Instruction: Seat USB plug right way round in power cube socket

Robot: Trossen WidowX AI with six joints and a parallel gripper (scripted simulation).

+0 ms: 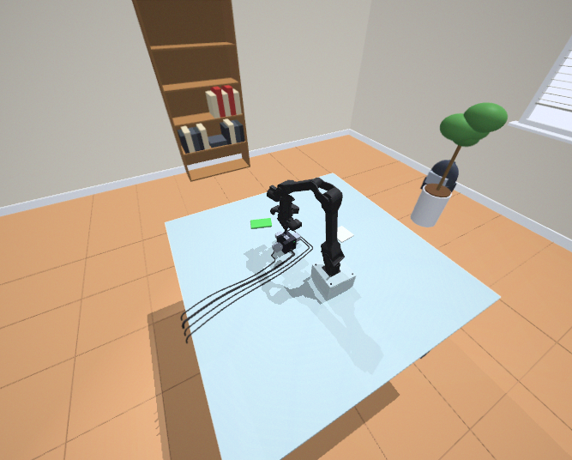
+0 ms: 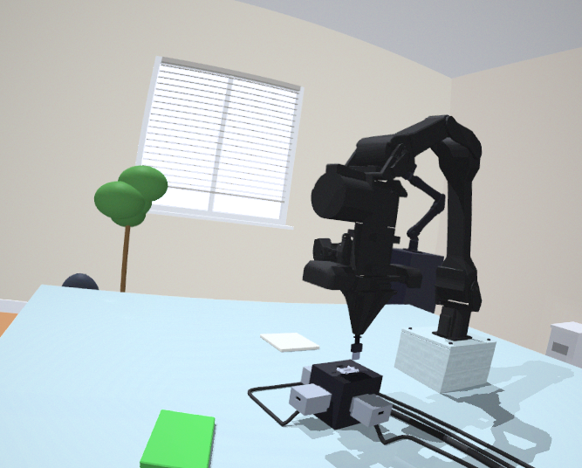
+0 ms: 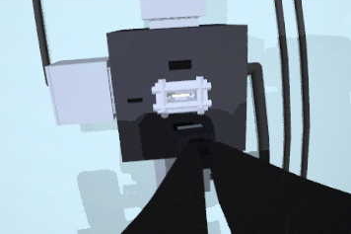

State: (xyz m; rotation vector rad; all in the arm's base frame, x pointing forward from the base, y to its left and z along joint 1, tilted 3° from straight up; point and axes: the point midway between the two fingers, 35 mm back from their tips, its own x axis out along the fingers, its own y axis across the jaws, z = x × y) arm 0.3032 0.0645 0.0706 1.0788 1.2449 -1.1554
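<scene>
Right now my gripper tip is 20 mm above the grey USB plug. From my gripper tip the other things lie so: green block 250 mm ahead, 130 mm below, 20 mm to the left; then USB socket 70 mm below, 10 mm to the right; then white flat pad 340 mm to the right, 130 mm below, 80 mm behind.
</scene>
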